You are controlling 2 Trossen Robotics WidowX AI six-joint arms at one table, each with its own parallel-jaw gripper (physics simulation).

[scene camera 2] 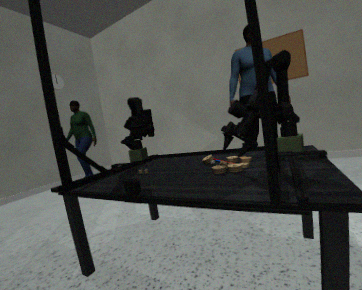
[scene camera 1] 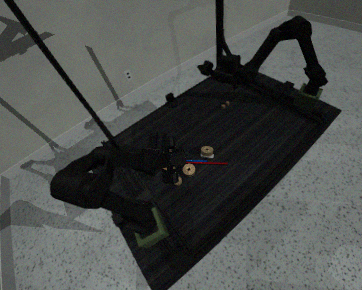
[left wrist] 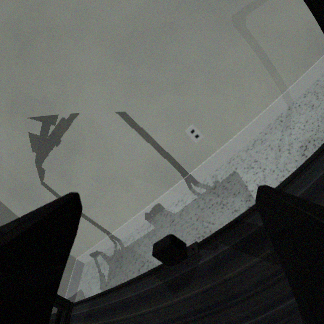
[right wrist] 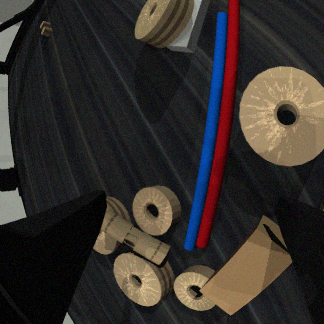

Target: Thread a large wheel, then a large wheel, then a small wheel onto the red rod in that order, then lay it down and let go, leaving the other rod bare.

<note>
The left gripper is open and holds nothing. The right gripper is open and holds nothing. Also in view: a tan block. A red rod and a blue rod rest on the table.
</note>
